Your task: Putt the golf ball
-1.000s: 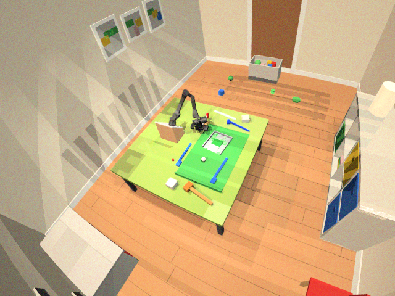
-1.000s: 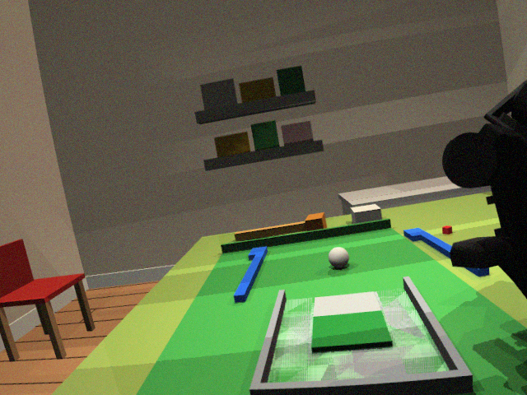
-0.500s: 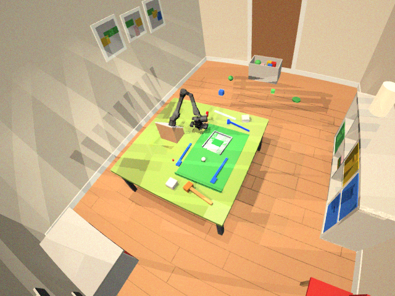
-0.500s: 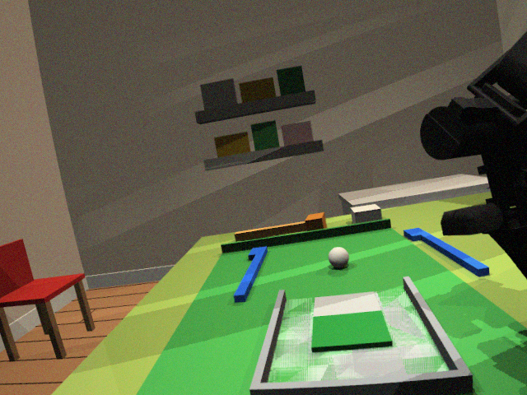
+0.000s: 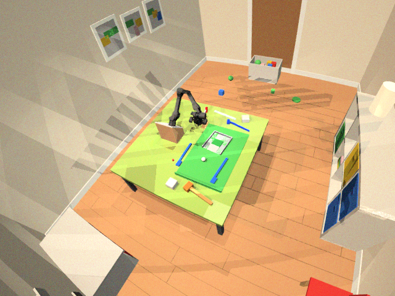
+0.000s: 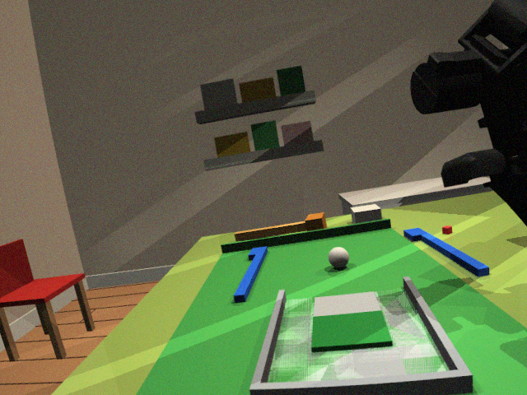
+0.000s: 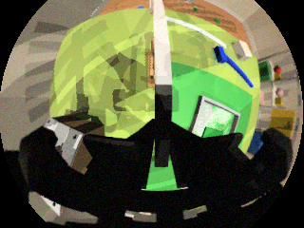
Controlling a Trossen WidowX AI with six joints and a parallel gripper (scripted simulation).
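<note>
Right now the tiny red cube is 15 cm behind my gripper tip, 42 cm to the right of it and 12 cm below it. Round my gripper tip: white golf ball 15 cm ahead, 35 cm to the right, 10 cm below; grey frame 21 cm ahead, 8 cm to the right, 12 cm below; red putter 11 cm to the left, 3 cm above.
</note>
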